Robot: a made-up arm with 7 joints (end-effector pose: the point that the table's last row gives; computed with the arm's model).
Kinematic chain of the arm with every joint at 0, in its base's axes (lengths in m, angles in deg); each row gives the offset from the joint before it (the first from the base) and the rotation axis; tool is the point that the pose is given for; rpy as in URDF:
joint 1: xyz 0 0 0.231 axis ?
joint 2: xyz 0 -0.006 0.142 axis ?
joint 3: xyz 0 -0.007 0.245 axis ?
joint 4: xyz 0 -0.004 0.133 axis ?
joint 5: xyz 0 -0.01 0.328 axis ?
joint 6: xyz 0 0 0.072 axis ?
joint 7: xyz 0 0 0.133 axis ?
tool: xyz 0 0 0 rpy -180 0 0
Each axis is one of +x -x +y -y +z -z.
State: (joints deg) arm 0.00 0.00 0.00 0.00 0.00 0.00 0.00
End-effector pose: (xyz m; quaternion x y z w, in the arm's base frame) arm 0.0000 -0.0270 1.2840 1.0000 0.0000 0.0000 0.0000
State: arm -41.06 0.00 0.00 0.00 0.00 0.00 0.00
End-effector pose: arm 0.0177 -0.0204 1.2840 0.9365 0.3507 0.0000 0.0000
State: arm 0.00 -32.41 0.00 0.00 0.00 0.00 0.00
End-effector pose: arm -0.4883 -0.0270 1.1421 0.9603 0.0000 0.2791 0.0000
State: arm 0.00 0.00 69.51 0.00 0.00 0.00 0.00
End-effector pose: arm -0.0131 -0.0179 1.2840 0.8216 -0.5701 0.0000 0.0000
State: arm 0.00 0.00 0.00 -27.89 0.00 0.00 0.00
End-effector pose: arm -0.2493 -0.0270 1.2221 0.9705 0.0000 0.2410 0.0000
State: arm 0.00 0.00 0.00 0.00 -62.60 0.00 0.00
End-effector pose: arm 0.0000 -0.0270 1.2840 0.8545 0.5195 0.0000 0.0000
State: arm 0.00 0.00 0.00 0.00 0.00 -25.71 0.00
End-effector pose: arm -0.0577 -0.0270 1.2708 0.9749 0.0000 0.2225 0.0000
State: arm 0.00 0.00 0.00 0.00 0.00 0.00 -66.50
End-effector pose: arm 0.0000 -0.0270 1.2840 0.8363 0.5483 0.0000 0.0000
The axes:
joint 1: -z
joint 2: +y
joint 3: -z
joint 4: +y
joint 5: -z
joint 6: +y
joint 7: -z

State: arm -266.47 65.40 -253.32 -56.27 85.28 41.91 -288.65
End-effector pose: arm 0.3718 -0.6334 0.6303 -0.7916 -0.4266 0.2913 0.3264
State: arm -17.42 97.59 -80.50 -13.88 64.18 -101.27 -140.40
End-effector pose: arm 0.7454 0.0884 0.4017 0.3228 0.9363 0.1381 0.0026
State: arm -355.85 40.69 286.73 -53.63 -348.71 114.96 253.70
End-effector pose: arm 0.4065 -0.2519 0.9018 0.1212 -0.7246 0.4155 0.5362
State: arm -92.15 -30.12 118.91 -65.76 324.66 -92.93 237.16
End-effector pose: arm -0.3789 -0.1357 0.8120 0.1347 0.2440 0.3897 0.8777
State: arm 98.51 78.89 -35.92 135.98 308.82 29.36 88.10
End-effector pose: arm 0.2037 -0.0570 0.1285 -0.2163 -0.5739 0.7355 0.2879
